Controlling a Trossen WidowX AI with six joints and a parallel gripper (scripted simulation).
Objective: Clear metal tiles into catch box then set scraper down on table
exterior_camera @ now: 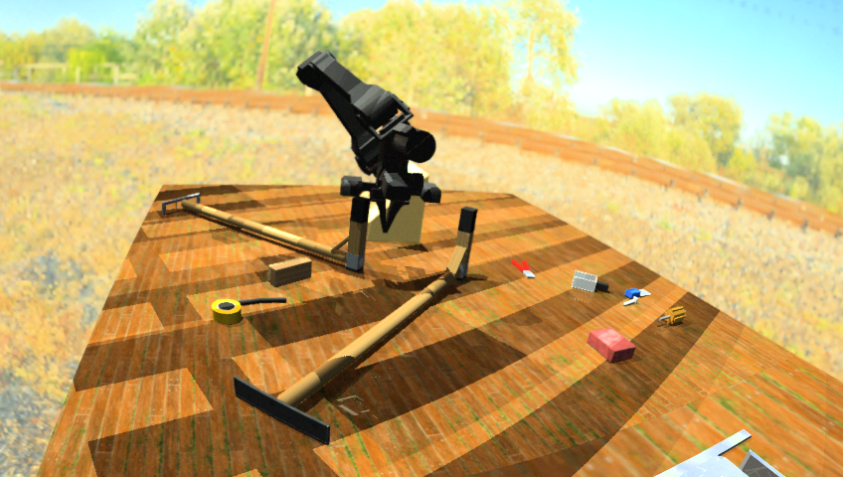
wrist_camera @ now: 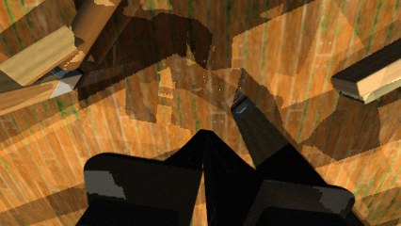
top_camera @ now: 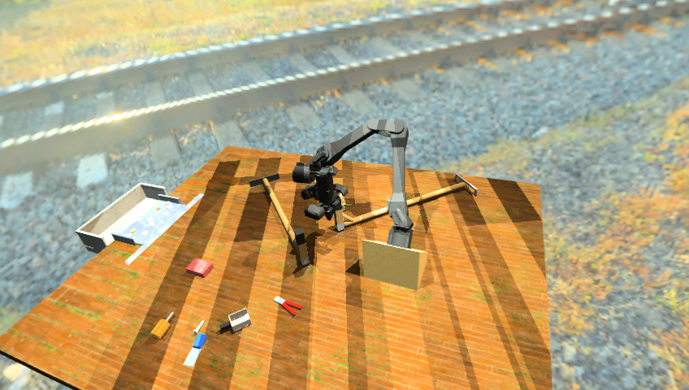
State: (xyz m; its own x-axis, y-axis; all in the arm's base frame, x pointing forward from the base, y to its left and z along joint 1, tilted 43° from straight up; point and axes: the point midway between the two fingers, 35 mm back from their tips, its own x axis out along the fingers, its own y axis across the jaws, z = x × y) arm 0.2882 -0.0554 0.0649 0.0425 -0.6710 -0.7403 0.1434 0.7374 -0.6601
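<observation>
Right now the long scraper is 24 cm ahead of my gripper tip, 3 cm to the right of it and 2 cm below it. The rest, counted from my gripper tip: long pole tool (26 cm to the right, 20 cm behind, 2 cm below); wooden block (19 cm to the right, 6 cm below, 5 cm ahead); yellow tape roll (30 cm to the right, 20 cm ahead, 7 cm below).
</observation>
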